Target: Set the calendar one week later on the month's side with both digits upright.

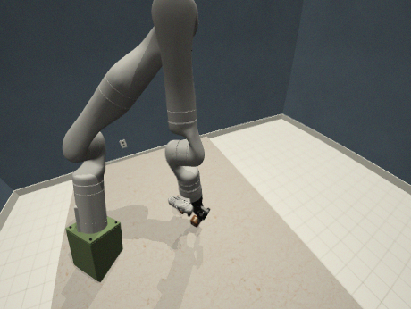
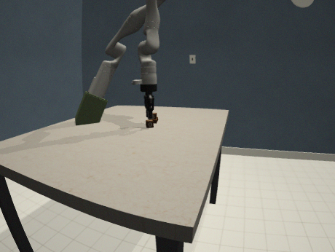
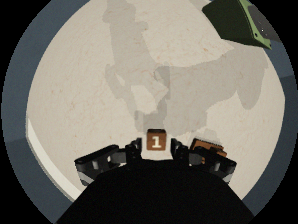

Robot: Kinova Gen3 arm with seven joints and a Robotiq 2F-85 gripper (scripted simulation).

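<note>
My gripper is now 40 mm above the brown digit cube. From my hand the other things lie so: brown calendar tray: 40 mm behind, 110 mm to the left, 50 mm below.
</note>
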